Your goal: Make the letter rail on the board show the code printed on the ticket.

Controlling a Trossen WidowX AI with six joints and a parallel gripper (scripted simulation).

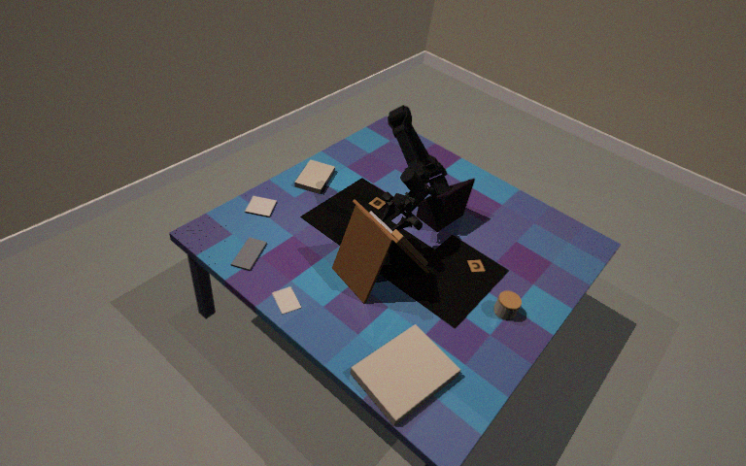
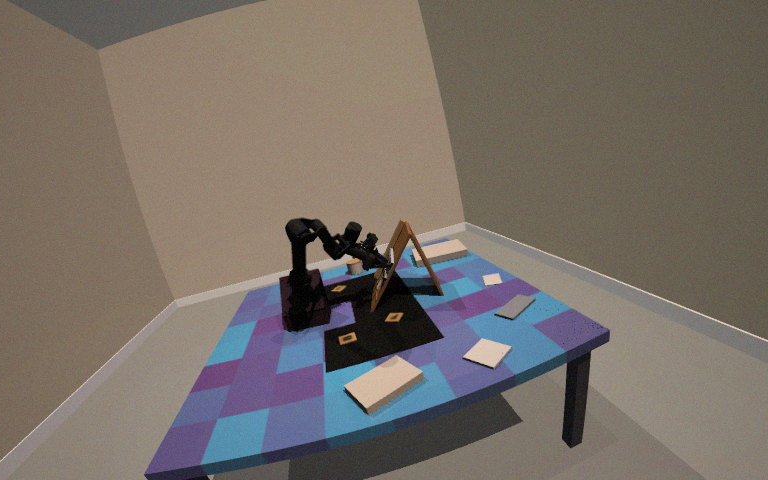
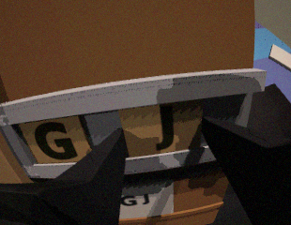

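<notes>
Now: the tan letter tile 8 cm to the left of my gripper tip. The rest, counted from my gripper tip: ticket (8 cm below, 5 cm behind, 3 cm to the left); black mat (16 cm below, 16 cm behind, 1 cm to the right); grey card (40 cm ahead, 28 cm to the right, 16 cm below).
</notes>
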